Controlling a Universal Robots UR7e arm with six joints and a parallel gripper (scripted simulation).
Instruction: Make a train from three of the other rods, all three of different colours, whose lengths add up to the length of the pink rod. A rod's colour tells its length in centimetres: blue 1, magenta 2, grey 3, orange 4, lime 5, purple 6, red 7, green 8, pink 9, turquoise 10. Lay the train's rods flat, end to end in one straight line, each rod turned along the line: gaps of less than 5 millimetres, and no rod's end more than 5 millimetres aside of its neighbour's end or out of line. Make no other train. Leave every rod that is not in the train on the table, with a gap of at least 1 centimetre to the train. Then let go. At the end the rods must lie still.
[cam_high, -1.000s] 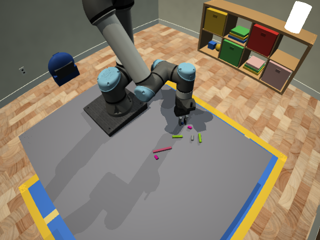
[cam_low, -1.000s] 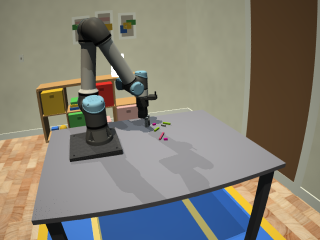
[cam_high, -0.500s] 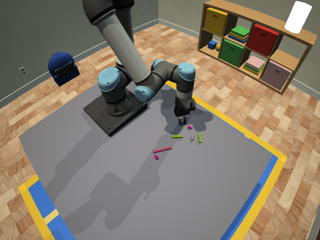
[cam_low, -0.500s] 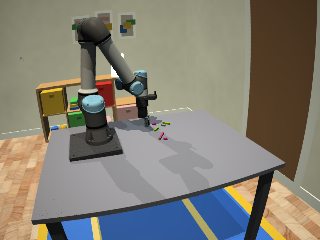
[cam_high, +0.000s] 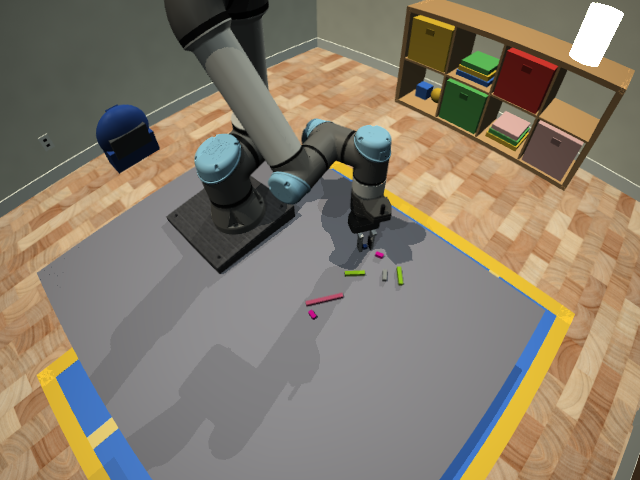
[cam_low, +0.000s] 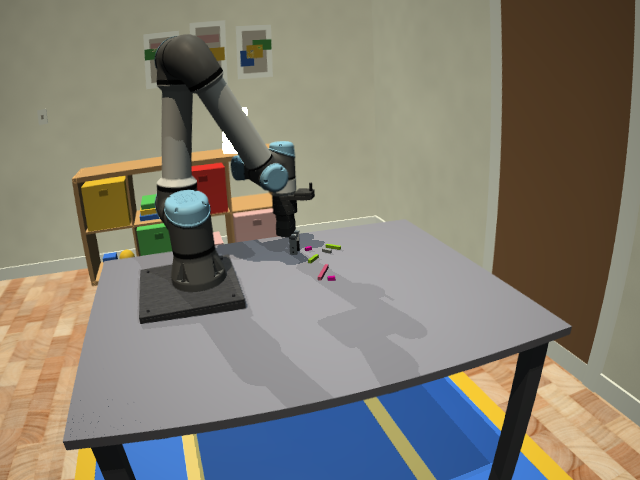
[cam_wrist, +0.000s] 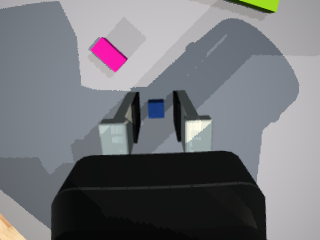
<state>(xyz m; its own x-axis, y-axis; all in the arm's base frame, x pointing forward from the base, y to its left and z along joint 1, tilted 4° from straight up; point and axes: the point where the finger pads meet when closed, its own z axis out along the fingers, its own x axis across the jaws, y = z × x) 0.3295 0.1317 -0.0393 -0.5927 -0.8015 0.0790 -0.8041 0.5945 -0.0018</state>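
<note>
The blue rod is 10 mm below my hand. From my hand the other things lie so: lime rod: 120 mm ahead, 20 mm to the right, 10 mm below; then pink rod: 10 mm ahead, 190 mm to the right, 10 mm below; then grey rod: 90 mm ahead, 40 mm to the right, 10 mm below.
</note>
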